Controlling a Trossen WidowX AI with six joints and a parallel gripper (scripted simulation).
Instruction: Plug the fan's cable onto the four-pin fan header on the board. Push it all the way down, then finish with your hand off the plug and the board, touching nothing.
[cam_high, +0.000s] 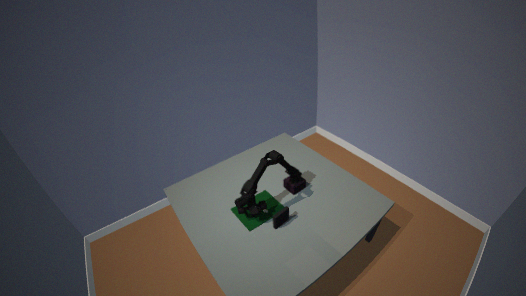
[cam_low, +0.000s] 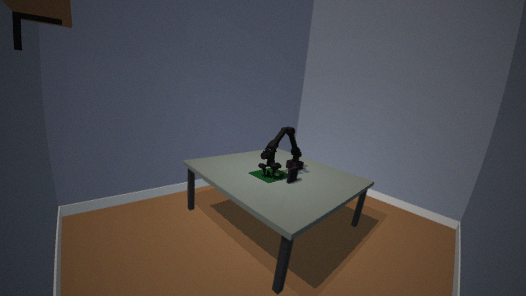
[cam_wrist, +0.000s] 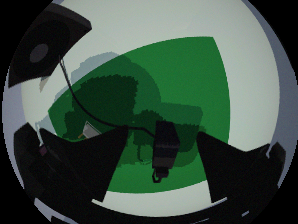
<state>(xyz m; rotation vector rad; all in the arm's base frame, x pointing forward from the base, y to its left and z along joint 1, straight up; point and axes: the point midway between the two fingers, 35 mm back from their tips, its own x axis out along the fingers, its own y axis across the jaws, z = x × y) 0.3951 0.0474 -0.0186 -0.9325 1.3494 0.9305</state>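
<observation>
Right now the green board is 6 cm behind my gripper tip, 4 cm to the right of it and 3 cm below it. Also, from my gripper tip: black square fan 15 cm to the left, 11 cm behind, 4 cm above; dark plug 1 cm to the right, 1 cm above.
</observation>
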